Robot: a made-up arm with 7 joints.
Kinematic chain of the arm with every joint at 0, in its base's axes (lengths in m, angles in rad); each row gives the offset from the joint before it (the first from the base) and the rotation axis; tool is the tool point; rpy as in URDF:
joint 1: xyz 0 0 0.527 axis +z
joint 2: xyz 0 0 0 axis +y
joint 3: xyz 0 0 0.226 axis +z
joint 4: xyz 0.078 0 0 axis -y
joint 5: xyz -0.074 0 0.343 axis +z
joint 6: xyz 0 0 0 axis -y
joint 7: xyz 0.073 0 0 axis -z
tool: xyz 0 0 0 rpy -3.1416 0 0
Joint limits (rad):
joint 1: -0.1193..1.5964
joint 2: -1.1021..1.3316
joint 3: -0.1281..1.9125
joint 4: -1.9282..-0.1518
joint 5: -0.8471..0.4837
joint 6: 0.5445..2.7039
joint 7: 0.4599..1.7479
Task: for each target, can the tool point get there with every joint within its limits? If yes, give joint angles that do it. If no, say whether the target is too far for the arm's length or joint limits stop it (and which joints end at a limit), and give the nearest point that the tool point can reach.
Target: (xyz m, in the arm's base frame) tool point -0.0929 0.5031 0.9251
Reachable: yes | joints 1.4546 0.7577 1.0538 -0.5548 -0.0611 2.4701 0.7568
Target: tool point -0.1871 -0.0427 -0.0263
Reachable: no: joint limits stop it (at a limit: joint 1, joint 2, joint 4) | nearest point -0.1568 0.2013 0.1387 | short by 0.296 m
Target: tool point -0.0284 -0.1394 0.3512
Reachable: no: joint limits stop it (at a limit: joint 1, joint 2, joint 3, joint 4, joint 6) | nearest point 0.1966 -0.1034 0.1311 | short by 0.317 m
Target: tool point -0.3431 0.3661 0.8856
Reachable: yes | joints 1.4220 0.6404 1.4415 -0.9881 0.3628 0.9134 1.0969
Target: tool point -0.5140 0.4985 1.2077
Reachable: no: too far | nearest point -0.3487 0.3226 0.9866 | short by 0.327 m
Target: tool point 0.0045 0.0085 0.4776
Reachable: no: joint limits stop it (at a limit: joint 2, joint 4, joint 6) | nearest point 0.0957 0.1808 0.1252 | short by 0.403 m
